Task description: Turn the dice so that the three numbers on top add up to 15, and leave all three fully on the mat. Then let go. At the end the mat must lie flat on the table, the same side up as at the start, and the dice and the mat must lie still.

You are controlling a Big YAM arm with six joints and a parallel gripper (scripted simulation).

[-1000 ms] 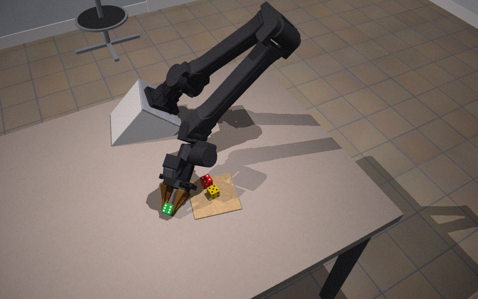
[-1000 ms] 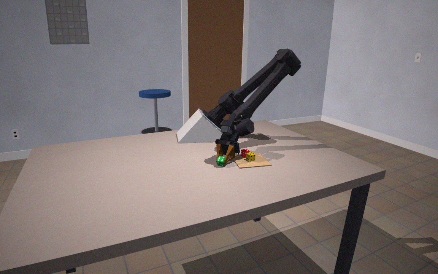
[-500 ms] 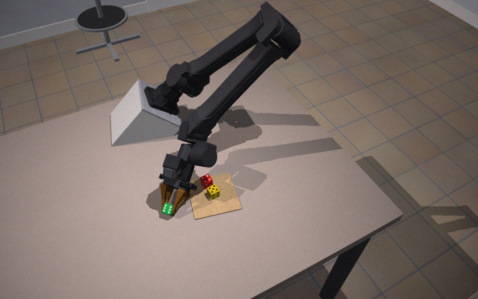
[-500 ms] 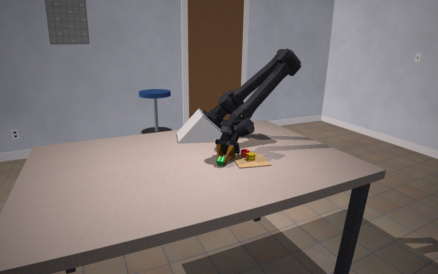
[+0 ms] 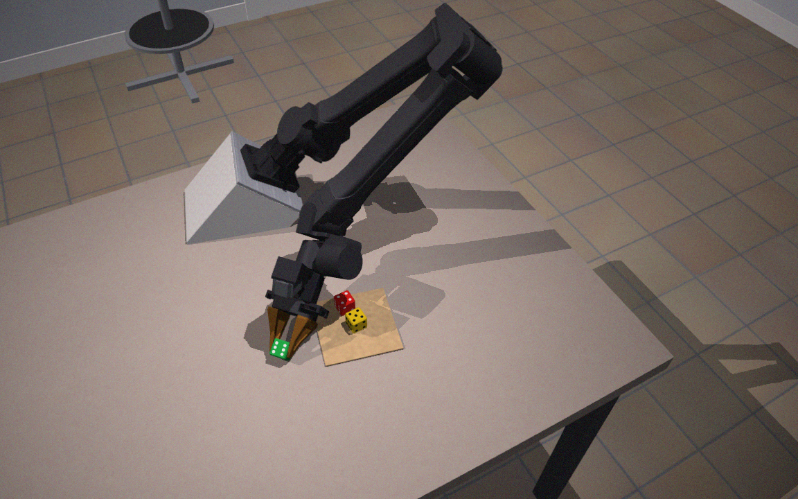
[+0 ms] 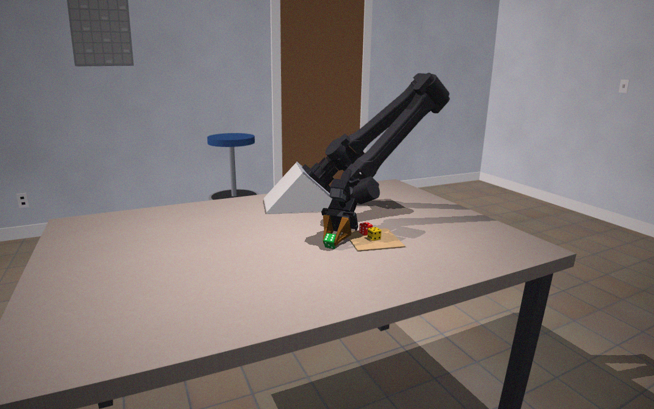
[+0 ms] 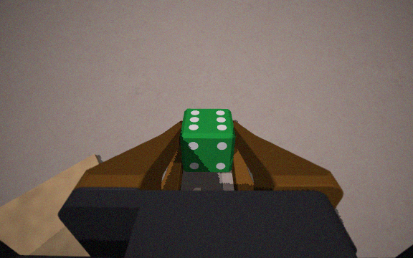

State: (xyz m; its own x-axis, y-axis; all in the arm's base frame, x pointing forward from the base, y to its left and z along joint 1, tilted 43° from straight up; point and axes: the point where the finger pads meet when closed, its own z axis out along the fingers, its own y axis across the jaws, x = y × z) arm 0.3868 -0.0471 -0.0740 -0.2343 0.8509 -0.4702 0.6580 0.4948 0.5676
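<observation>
Now: the green die right at my hand. Round my hand: yellow die: 1 cm behind, 14 cm to the left; then tan mat: 1 cm behind, 14 cm to the left, 2 cm below; then red die: 6 cm behind, 14 cm to the left.
</observation>
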